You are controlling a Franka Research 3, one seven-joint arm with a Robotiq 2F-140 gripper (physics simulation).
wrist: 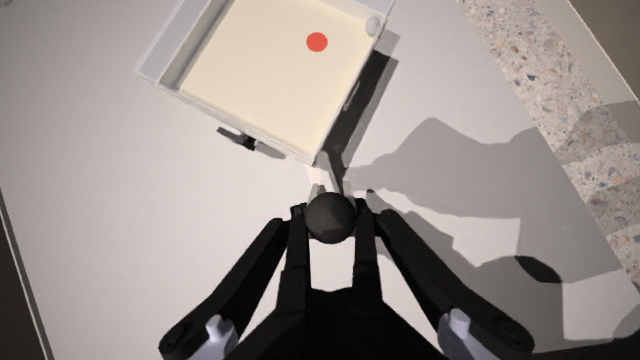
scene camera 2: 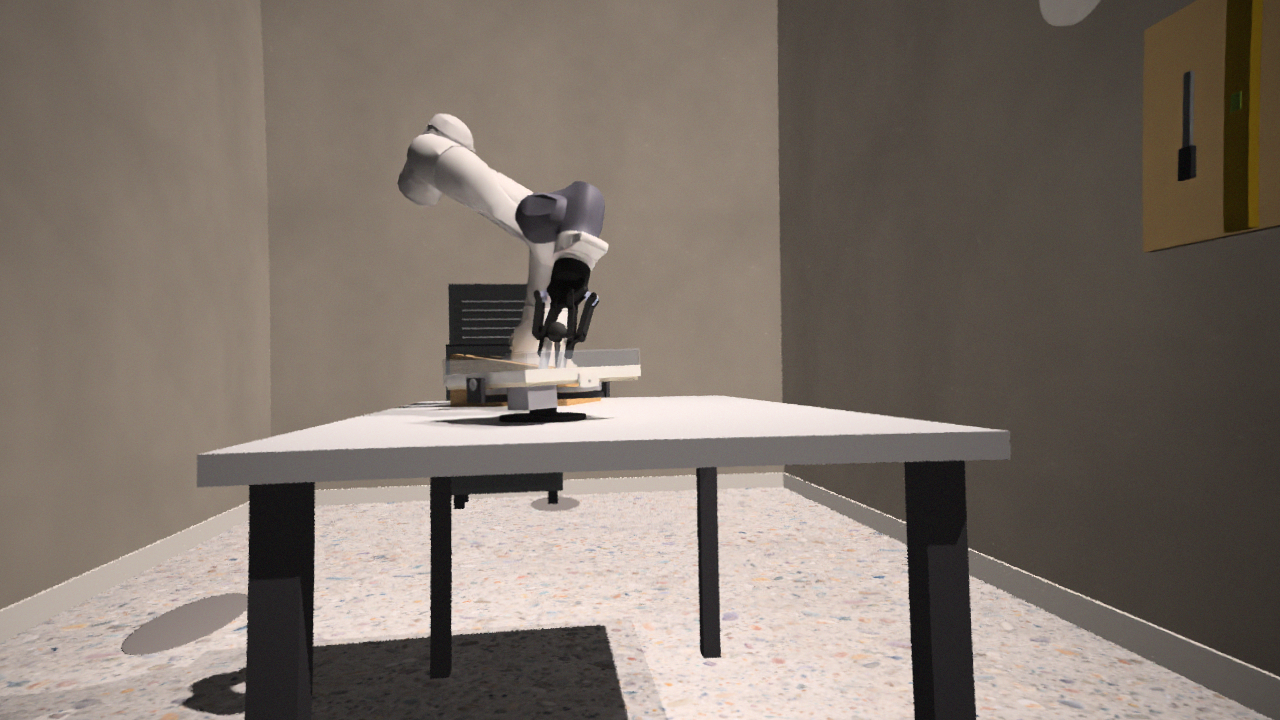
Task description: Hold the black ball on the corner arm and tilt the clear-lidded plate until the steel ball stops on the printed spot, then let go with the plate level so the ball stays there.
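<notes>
My gripper [scene camera 2: 557, 332] [wrist: 331, 193] is shut on the black ball [scene camera 2: 556, 331] [wrist: 330, 217] at the end of the corner arm [wrist: 327, 170], just off the plate's near corner in the wrist view. The cream plate [scene camera 2: 510, 377] [wrist: 260, 75] has pale side walls and looks slightly tilted in the scene view. A red printed spot [wrist: 316, 42] lies on its floor. The steel ball [wrist: 372, 25] rests by the right wall near the upper right corner, apart from the spot and to its right. The clear lid is hard to make out.
The plate stands on a grey block [scene camera 2: 531, 398] with a black round foot [scene camera 2: 542, 416] on the white table [scene camera 2: 716, 429]. A dark bracket [wrist: 248, 142] sits beside the plate's lower left wall. A dark slatted panel [scene camera 2: 483, 313] stands behind. The arm's shadow falls right of the gripper.
</notes>
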